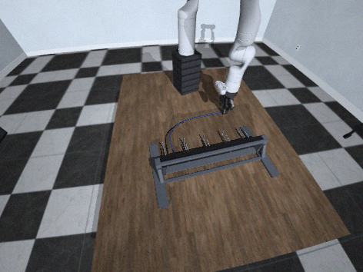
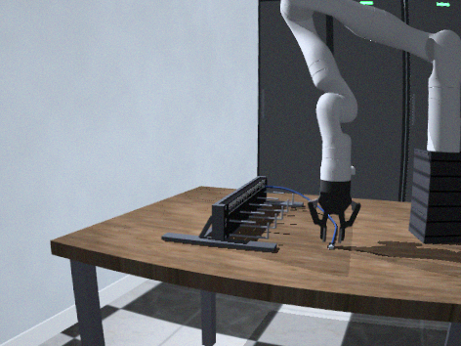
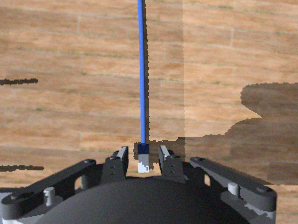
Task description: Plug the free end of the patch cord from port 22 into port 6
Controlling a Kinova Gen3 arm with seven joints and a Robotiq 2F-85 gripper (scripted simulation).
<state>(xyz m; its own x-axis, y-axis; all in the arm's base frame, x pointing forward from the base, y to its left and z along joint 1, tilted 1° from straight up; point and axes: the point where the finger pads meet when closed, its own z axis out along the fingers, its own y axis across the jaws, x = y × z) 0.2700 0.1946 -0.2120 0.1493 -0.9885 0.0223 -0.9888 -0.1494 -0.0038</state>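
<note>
Now: hand 30 mm above the plug and 10 mm to the right of it.
</note>
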